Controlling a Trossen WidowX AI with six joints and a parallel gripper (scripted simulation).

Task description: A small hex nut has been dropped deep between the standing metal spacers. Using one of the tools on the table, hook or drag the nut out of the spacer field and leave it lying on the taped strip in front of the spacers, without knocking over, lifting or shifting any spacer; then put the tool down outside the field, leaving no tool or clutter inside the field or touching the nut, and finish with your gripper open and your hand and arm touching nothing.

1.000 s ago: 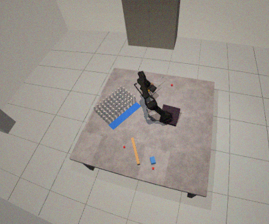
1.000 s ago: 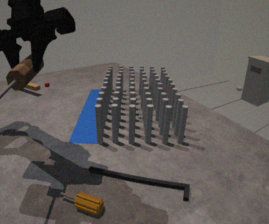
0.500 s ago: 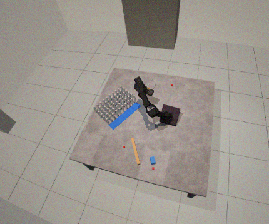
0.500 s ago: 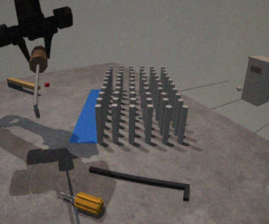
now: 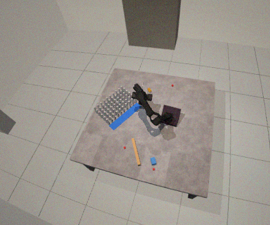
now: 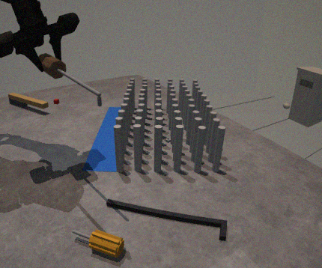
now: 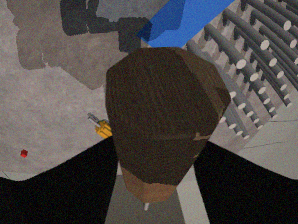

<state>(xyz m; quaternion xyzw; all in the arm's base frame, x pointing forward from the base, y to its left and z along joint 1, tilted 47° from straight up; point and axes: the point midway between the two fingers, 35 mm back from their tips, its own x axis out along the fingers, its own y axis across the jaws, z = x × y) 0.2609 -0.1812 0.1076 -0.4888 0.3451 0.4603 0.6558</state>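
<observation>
Right now my gripper tip is 170 mm short of the blue taped strip, 100 mm to the right of it and 230 mm above it. Round my gripper tip: brown-handled tool (20 mm ahead, 100 mm to the right, 10 mm below); blue block (230 mm behind, 520 mm to the left, 210 mm below); screwdriver (10 mm behind, 280 mm to the right, 220 mm below).
</observation>
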